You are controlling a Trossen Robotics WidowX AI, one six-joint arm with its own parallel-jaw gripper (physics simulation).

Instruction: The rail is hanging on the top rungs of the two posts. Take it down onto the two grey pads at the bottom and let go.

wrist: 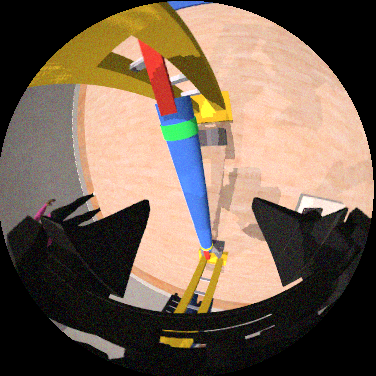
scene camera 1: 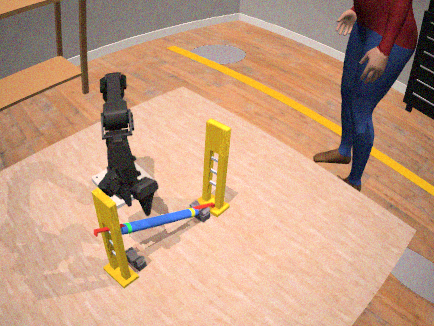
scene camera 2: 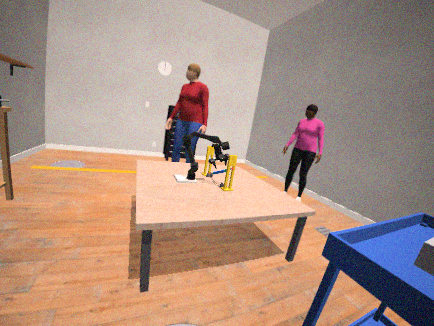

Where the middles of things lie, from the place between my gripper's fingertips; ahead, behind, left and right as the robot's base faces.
Labels:
I see my gripper 20 mm short of the blue rail (scene camera 1: 126,228), 50 mm to the right of it and 50 mm above it.

